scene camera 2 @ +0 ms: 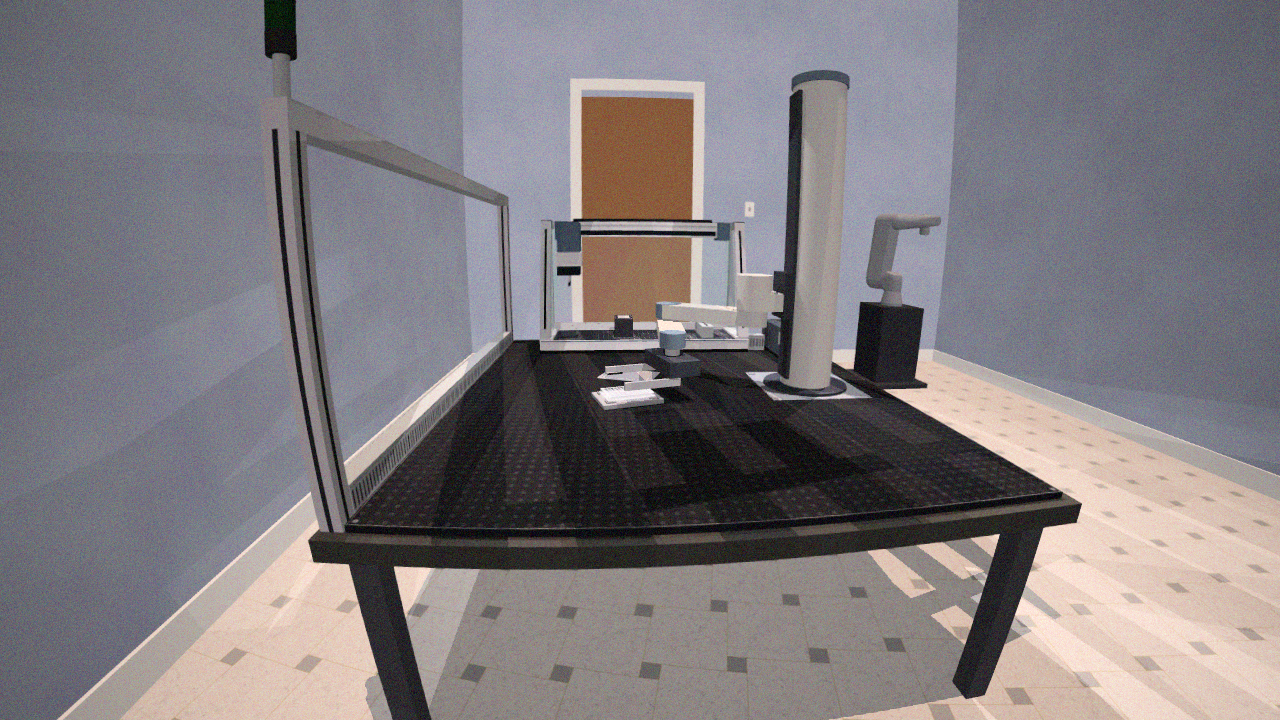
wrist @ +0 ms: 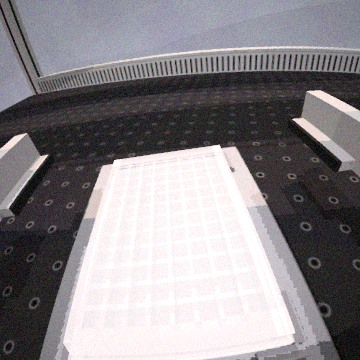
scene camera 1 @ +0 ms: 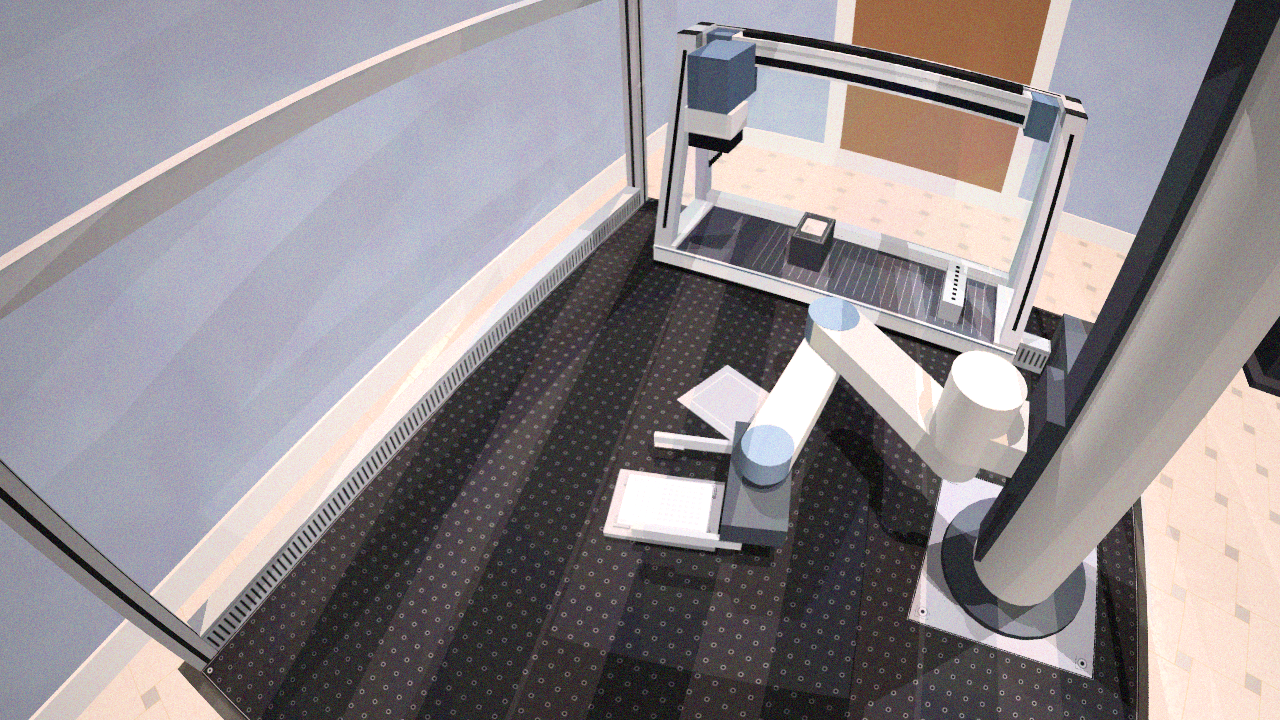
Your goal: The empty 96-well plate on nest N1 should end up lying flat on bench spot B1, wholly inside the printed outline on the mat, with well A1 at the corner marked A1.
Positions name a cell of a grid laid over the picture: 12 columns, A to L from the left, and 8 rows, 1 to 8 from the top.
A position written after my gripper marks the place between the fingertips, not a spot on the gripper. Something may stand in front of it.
My gripper (scene camera 1: G6) holds nothing. Also in view: a 96-well plate (scene camera 1: G6).
The 96-well plate shows as well in the wrist view (wrist: F6). My gripper shows as well in the wrist view (wrist: F3).
